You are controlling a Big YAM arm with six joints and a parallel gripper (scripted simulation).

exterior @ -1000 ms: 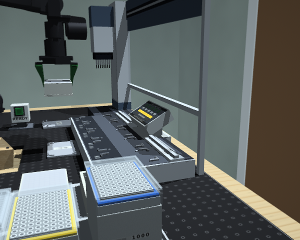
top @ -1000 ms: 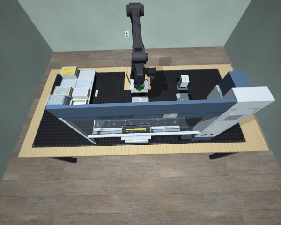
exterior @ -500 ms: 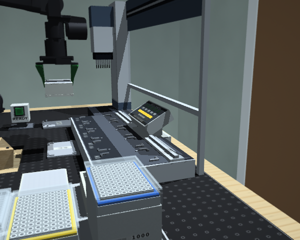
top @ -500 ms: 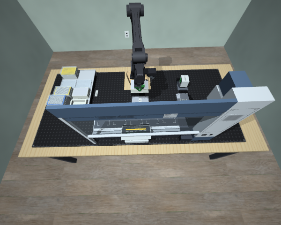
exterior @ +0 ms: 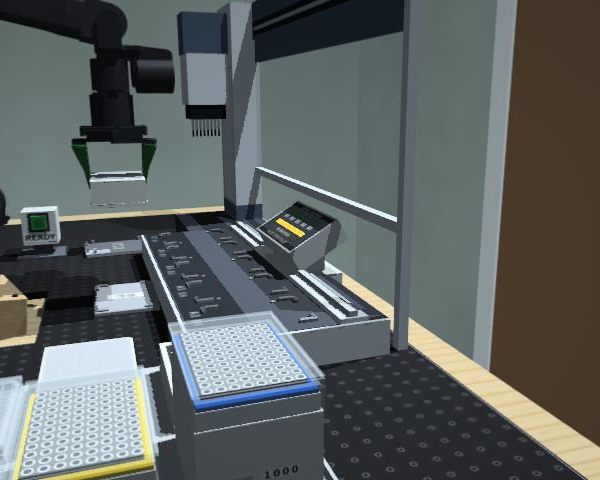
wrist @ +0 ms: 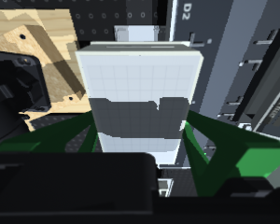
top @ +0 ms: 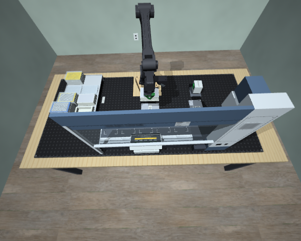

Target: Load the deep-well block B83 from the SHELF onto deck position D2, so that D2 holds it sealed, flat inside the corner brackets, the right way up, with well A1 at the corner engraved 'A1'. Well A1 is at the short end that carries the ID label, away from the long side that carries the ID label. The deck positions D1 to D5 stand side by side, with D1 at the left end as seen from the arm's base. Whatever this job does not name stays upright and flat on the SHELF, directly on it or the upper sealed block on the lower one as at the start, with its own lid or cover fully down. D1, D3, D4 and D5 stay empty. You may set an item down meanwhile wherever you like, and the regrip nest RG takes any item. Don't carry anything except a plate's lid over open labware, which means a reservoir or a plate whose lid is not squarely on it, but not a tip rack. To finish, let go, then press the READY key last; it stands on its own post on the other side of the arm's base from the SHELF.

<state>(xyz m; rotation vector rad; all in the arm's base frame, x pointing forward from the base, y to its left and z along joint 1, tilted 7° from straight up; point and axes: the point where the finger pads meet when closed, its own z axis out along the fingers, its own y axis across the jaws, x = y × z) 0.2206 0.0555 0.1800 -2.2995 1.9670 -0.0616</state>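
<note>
The regrip nest is 200 mm below my hand. The rest, counted from my hand: shelf sign 40 mm behind, 410 mm to the right, 200 mm below; flat grey plate 60 mm behind, 370 mm to the left, 200 mm below; ready key 220 mm behind, 320 mm to the left, 130 mm below.
</note>
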